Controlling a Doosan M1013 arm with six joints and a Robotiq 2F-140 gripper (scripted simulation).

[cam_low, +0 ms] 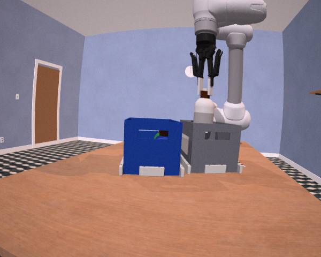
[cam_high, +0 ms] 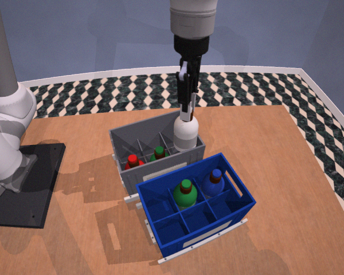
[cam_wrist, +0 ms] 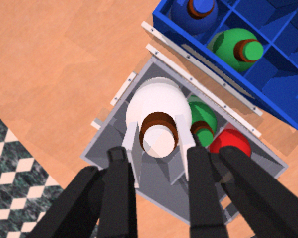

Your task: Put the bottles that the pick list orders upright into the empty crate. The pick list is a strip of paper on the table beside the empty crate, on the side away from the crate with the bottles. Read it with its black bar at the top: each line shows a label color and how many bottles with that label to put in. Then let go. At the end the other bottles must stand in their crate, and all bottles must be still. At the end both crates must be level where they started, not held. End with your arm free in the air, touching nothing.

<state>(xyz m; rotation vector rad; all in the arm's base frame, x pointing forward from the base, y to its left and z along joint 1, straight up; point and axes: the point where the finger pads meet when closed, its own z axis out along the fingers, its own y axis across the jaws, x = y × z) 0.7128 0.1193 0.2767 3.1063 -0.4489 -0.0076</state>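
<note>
My gripper is now 80 mm above the white bottle. The rest, counted from my hand: green bottle (220 mm below, 150 mm to the right, 10 mm ahead); blue bottle (220 mm below, 110 mm to the right, 100 mm ahead); grey crate (220 mm below, 100 mm behind).
</note>
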